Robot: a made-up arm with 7 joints.
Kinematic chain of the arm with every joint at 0, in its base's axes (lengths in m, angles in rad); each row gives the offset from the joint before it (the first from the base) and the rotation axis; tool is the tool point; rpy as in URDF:
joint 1: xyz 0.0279 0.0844 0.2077 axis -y
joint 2: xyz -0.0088 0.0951 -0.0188 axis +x
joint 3: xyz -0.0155 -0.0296 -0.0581 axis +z
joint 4: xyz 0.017 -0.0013 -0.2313 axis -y
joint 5: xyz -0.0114 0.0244 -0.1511 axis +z
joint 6: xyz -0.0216 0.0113 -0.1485 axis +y
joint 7: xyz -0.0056 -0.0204 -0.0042 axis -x
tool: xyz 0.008 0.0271 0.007 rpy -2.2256 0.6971 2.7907
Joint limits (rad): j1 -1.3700..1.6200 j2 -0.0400..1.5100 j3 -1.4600..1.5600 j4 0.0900..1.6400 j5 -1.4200..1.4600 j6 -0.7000..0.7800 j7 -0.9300..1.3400
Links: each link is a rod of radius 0.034 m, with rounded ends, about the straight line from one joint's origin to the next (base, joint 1, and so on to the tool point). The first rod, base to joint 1, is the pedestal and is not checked.
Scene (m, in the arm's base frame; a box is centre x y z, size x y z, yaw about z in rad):
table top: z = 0
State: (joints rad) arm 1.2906 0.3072 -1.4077 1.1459 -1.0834 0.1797 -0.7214
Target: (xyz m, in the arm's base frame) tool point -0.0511 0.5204 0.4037
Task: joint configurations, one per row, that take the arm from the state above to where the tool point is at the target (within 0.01 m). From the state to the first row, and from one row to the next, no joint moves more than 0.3 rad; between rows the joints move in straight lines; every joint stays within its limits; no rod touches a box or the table.
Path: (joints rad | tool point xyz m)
1: 1.3377 0.4512 -1.1222 1.2038 -1.0891 0.1647 -0.7185 | 0.5391 0.1212 0.2214
2: 1.3847 0.5952 -0.8368 1.2617 -1.0948 0.1497 -0.7156 | 0.5137 0.2220 0.3139
3: 1.4318 0.7393 -0.5513 1.3197 -1.1004 0.1347 -0.7126 | 0.4484 0.3232 0.3923
4: 1.4788 0.8833 -0.2659 1.3776 -1.1061 0.1197 -0.7097 | 0.3469 0.4127 0.4463
5: 1.5259 1.0273 0.0196 1.4355 -1.1118 0.1047 -0.7068 | 0.2192 0.4797 0.4681
6: 1.5729 1.1713 0.3050 1.4934 -1.1175 0.0896 -0.7039 | 0.0806 0.5165 0.4536
7: 1.6200 1.3154 0.5905 1.5513 -1.1231 0.0746 -0.7009 | -0.0511 0.5204 0.4037

